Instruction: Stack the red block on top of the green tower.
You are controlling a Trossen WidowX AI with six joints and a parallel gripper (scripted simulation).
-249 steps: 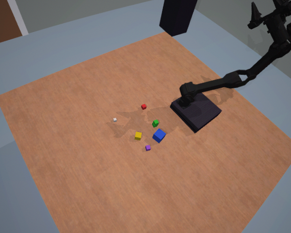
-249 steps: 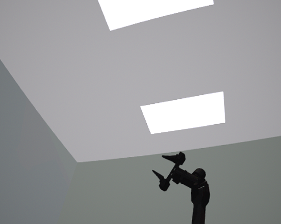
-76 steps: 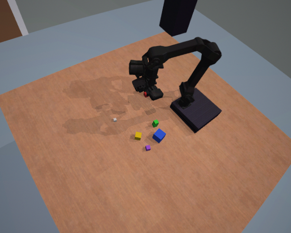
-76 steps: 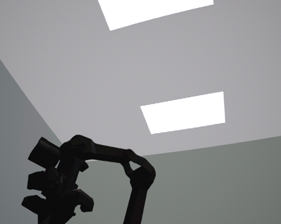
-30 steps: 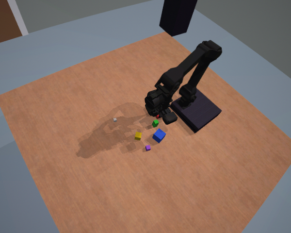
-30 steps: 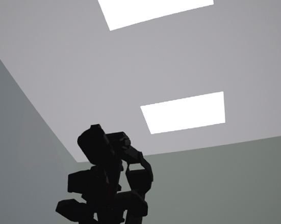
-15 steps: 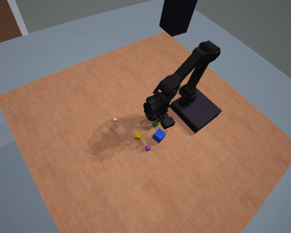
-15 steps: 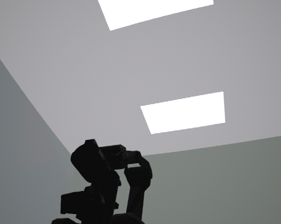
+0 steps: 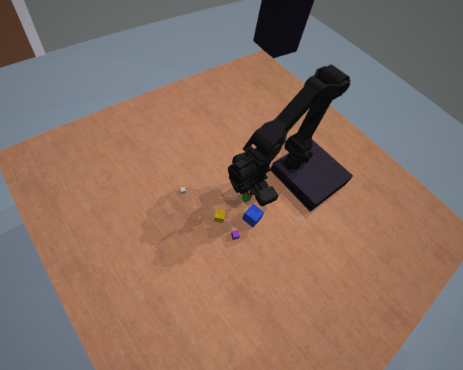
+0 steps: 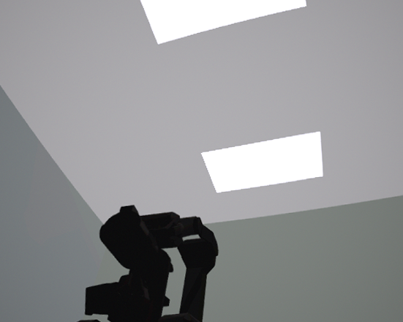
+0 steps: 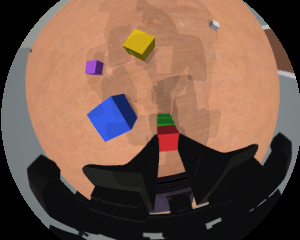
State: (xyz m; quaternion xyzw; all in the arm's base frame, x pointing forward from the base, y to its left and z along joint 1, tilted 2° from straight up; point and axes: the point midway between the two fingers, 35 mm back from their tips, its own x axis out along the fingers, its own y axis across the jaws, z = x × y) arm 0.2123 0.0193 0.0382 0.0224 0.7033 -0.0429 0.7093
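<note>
Right now the red block is right at my gripper tip. From my gripper tip the other things lie so: blue cube (30 mm ahead, 70 mm to the left, 30 mm below); then yellow cube (120 mm ahead, 10 mm to the left, 40 mm below); then purple cube (110 mm ahead, 90 mm to the left, 40 mm below).
</note>
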